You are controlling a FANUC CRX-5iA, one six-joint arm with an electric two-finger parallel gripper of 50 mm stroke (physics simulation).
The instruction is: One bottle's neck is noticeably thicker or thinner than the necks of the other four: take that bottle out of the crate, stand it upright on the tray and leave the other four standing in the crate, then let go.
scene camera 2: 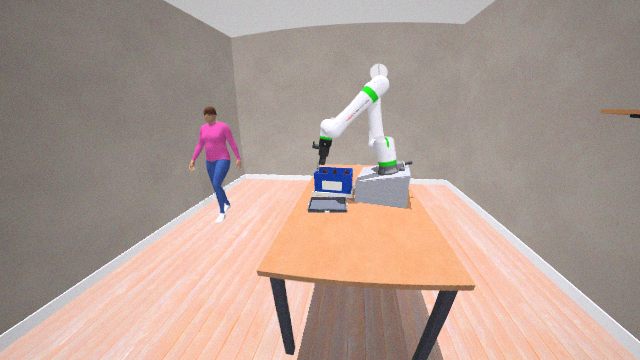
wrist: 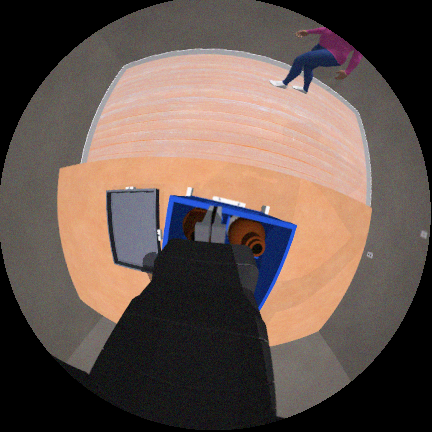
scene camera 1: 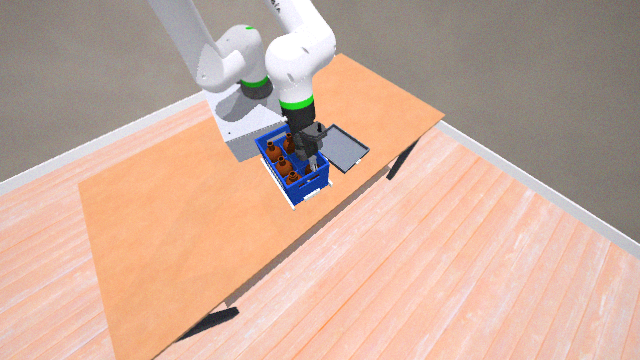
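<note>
The blue crate holds brown bottles standing upright. In scene camera 1, bottles stand along the left side, another bottle stands at the back, and one is partly hidden by the fingers. My gripper is shut, its fingers together with no bottle between them. It points down at the crate, between a bottle and a bottle in the wrist view. Which neck differs is too small to tell. The tray bears no bottle.
The tray lies beside the crate on the wooden table. The grey robot pedestal stands close to the crate's other side. A person in a pink top is on the floor beyond the table.
</note>
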